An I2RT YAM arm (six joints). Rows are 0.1 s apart.
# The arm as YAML. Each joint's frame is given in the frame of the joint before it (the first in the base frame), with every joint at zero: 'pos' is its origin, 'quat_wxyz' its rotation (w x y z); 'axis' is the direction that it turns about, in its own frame. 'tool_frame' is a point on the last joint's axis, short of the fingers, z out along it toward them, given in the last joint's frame.
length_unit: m
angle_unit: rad
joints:
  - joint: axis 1
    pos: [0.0, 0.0, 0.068]
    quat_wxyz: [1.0, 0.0, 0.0, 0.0]
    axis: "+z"
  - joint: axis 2
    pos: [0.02, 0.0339, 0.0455]
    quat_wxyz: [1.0, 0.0, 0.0, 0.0]
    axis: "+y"
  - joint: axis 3
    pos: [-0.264, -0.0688, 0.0]
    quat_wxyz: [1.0, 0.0, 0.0, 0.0]
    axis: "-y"
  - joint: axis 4
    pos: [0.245, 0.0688, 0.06]
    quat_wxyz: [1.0, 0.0, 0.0, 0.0]
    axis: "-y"
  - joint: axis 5
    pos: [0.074, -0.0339, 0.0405]
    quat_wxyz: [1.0, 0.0, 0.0, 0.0]
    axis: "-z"
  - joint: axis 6
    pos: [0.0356, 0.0, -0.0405]
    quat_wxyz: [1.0, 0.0, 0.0, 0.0]
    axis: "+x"
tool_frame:
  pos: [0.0, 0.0, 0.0]
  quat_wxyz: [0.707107, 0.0, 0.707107, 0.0]
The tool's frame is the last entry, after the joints.
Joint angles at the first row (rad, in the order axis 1, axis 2, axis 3, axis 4, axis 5, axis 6):
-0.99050 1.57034 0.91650 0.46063 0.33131 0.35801
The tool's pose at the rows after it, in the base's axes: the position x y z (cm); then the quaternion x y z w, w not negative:
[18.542 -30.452 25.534 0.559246 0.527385 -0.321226 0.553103]
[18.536 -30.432 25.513 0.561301 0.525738 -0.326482 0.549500]
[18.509 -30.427 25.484 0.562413 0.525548 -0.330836 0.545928]
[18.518 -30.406 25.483 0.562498 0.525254 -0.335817 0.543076]
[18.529 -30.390 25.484 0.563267 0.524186 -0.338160 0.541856]
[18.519 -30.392 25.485 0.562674 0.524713 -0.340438 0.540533]
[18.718 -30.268 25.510 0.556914 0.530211 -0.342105 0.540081]
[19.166 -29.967 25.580 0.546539 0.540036 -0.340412 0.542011]
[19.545 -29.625 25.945 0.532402 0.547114 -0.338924 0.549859]
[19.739 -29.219 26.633 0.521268 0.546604 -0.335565 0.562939]
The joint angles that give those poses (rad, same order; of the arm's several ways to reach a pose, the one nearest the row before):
-0.99012 1.57035 0.91649 0.45949 0.34466 0.35496
-0.98859 1.57037 0.91650 0.45722 0.35916 0.35191
-0.98822 1.57033 0.91649 0.45414 0.36907 0.34733
-0.98669 1.57032 0.91649 0.45375 0.37976 0.34085
-0.98555 1.57034 0.91647 0.45378 0.38662 0.33970
-0.98553 1.57034 0.91648 0.45377 0.38969 0.33513
-0.97904 1.56995 0.91650 0.45489 0.38855 0.32140
-0.96458 1.56805 0.91650 0.45566 0.38089 0.30422
-0.95158 1.56005 0.91650 0.46522 0.36718 0.28401
-0.94168 1.54249 0.91650 0.47512 0.35381 0.27676

